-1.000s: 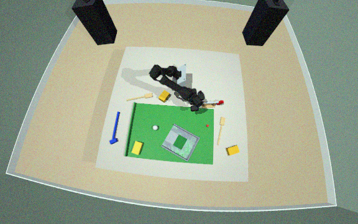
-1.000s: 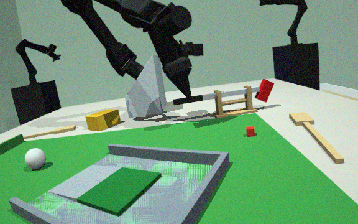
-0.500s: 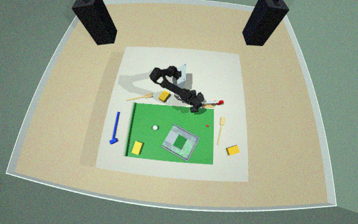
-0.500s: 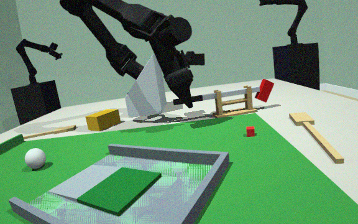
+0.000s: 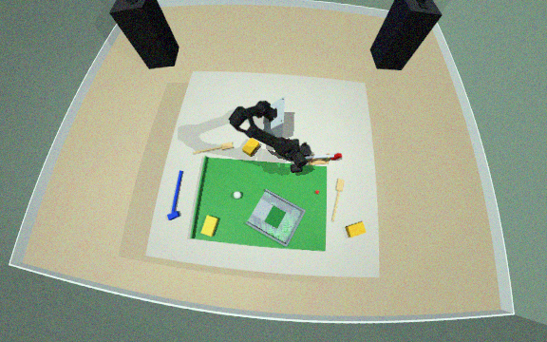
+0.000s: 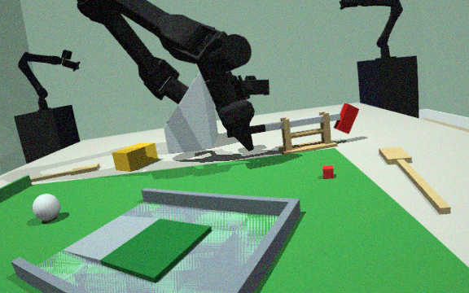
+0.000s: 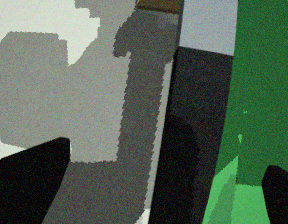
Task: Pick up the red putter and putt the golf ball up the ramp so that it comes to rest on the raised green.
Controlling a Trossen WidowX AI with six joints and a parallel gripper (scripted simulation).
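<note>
Now: gripper tip 110 mm to the right of the red putter, 30 mm below it and 10 mm past it. Also, from my gripper tip: red cube (190 mm ahead, 100 mm to the left, 20 mm below); then wooden rack (130 mm to the left, 10 mm behind); then white golf ball (350 mm to the right, 190 mm ahead).
</note>
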